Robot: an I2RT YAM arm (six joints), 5 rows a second.
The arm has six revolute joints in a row. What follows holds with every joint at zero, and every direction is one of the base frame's. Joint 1 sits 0.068 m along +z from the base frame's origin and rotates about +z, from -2.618 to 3.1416 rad. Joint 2 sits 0.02 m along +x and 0.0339 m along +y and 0.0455 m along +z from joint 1 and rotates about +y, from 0 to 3.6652 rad. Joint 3 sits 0.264 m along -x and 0.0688 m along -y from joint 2 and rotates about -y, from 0 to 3.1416 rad. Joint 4 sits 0.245 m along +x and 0.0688 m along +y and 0.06 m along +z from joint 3 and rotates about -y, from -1.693 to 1.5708 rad. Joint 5 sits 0.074 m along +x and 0.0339 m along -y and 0.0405 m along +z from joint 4 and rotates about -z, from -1.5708 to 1.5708 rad. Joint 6 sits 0.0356 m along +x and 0.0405 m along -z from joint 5 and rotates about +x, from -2.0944 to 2.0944 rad. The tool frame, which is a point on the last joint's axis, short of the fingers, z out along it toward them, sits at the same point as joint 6; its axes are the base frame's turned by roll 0, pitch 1.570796 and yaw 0 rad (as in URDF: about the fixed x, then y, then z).
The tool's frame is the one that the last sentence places.
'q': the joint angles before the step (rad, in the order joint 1, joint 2, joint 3, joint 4, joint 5, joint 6). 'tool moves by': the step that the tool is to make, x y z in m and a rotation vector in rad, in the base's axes. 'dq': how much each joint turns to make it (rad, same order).
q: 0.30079 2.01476 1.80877 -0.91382 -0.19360 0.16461
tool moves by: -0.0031 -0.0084 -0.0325 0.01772 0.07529 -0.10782
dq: -0.01640 0.00003 -0.12032 0.07265 0.00267 0.10108
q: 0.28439 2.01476 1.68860 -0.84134 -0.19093 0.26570
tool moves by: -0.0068 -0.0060 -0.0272 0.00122 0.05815 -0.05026
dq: -0.00925 -0.00009 -0.10145 0.05442 -0.00080 0.04530
